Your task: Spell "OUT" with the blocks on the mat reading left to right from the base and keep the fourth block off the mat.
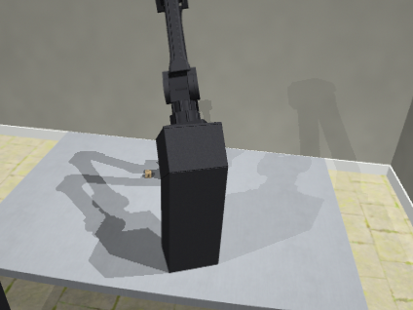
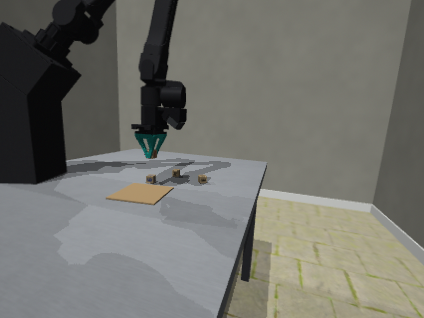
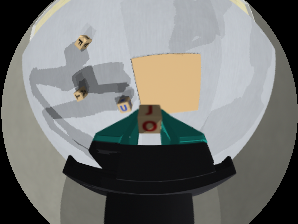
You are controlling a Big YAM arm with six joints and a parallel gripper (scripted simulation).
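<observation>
The tan mat is 10 mm ahead of my hand, 40 mm to the right of it and 110 mm below it.
</observation>
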